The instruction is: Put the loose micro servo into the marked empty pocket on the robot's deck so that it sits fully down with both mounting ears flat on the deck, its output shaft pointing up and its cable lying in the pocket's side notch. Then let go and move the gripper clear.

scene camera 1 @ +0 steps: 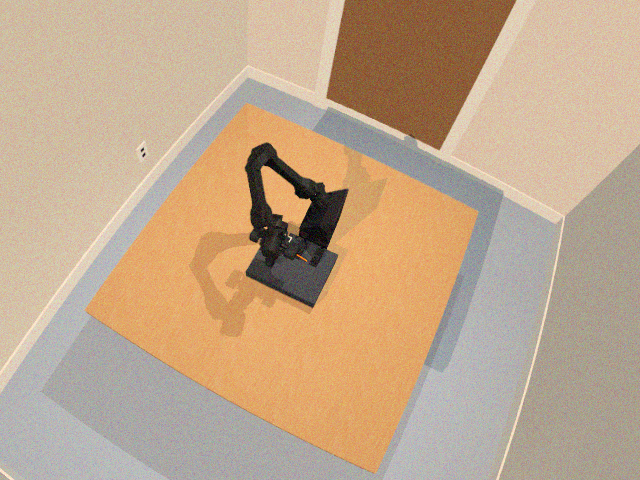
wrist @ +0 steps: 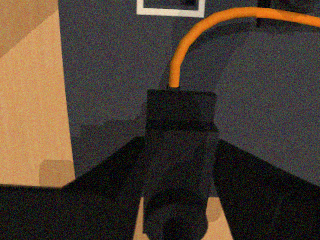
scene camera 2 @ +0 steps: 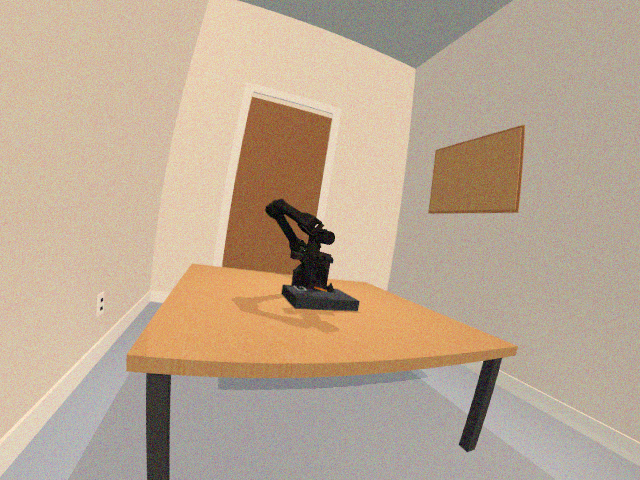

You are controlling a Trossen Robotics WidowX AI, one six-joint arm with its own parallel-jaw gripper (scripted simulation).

same spot on deck: [scene camera 2: 335, 301] = [scene camera 1: 285, 291]
